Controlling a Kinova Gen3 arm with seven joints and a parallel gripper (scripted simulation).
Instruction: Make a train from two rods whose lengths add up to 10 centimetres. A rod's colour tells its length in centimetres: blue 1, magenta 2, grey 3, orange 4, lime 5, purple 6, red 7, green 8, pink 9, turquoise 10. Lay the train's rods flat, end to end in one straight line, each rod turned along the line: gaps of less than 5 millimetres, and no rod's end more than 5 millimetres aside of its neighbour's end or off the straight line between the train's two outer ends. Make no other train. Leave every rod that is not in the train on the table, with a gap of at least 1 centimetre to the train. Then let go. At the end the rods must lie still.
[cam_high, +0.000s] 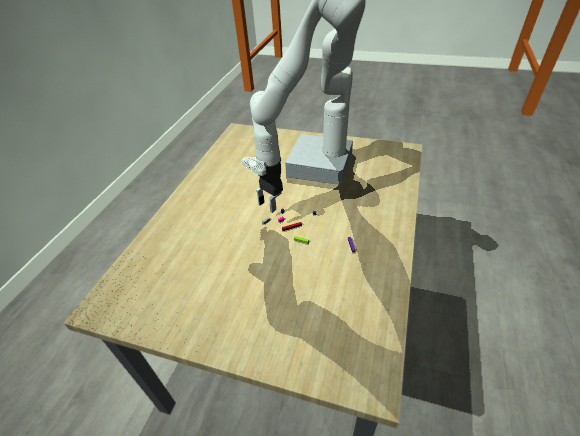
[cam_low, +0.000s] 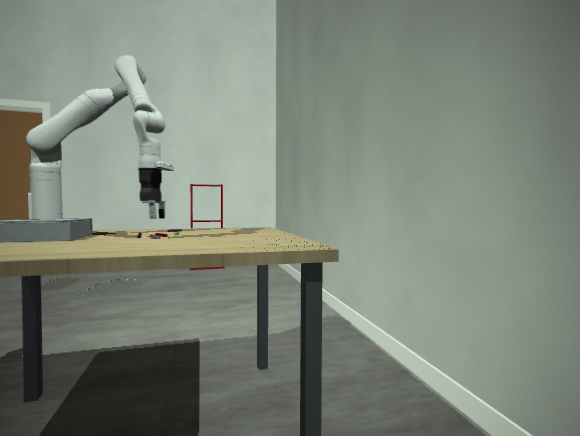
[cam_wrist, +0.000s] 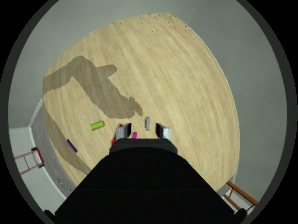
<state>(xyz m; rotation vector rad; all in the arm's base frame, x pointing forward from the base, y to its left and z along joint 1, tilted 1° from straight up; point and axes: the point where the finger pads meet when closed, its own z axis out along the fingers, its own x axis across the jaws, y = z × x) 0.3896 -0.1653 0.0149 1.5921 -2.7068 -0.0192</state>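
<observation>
The grey rod lies 10 mm to the right of my hand and 80 mm below it. Also, from my hand: lime rod 60 mm ahead, 130 mm to the left, 80 mm below; magenta rod 20 mm behind, 40 mm to the left, 80 mm below; red rod 10 mm ahead, 80 mm to the left, 80 mm below.
</observation>
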